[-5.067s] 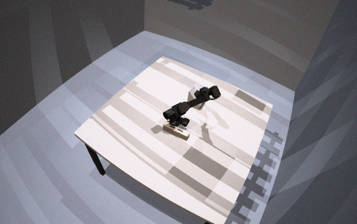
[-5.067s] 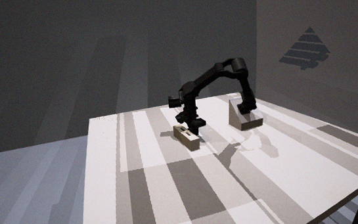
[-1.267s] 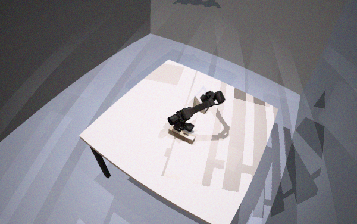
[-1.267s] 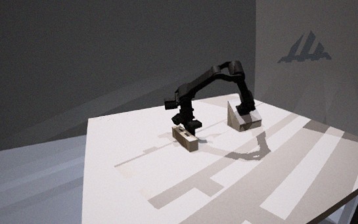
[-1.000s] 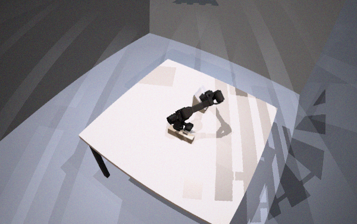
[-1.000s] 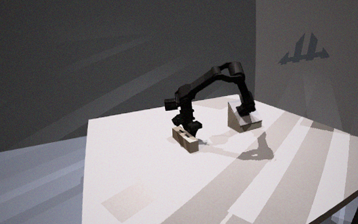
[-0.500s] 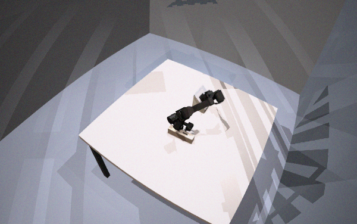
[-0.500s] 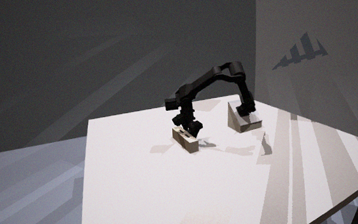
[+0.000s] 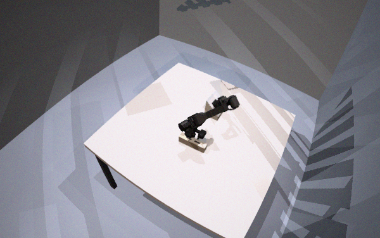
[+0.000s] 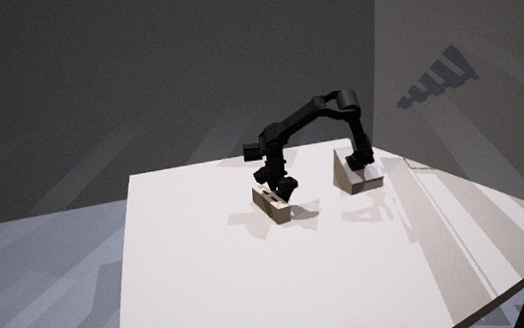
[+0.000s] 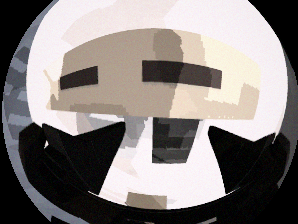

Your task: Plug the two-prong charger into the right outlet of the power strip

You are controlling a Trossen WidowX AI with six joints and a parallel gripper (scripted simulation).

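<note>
My gripper tip is 20 mm short of the black two-prong charger and 10 mm below it.
</note>
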